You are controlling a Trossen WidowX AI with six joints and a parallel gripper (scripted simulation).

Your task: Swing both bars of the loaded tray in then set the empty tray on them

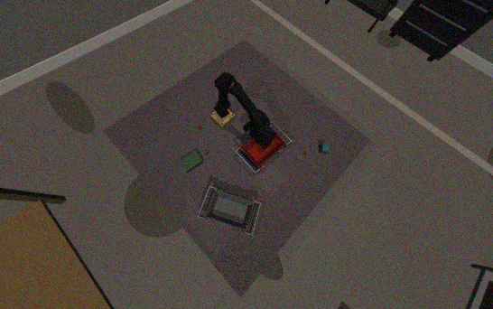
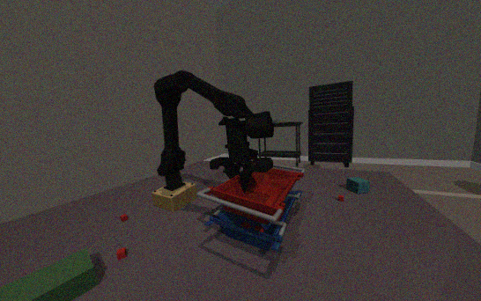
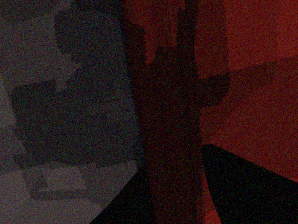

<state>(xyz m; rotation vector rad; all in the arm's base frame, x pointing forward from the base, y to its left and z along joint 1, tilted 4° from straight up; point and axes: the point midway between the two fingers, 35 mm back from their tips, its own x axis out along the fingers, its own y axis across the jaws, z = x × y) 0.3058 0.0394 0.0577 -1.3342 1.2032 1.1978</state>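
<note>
The red tray lies 70 mm ahead of my gripper tip, 10 mm to the left of it and 30 mm above it. From my gripper tip the other things lie so: teal block (310 mm ahead, 370 mm to the left, 60 mm below); green block (150 mm behind, 390 mm to the right, 70 mm below).
</note>
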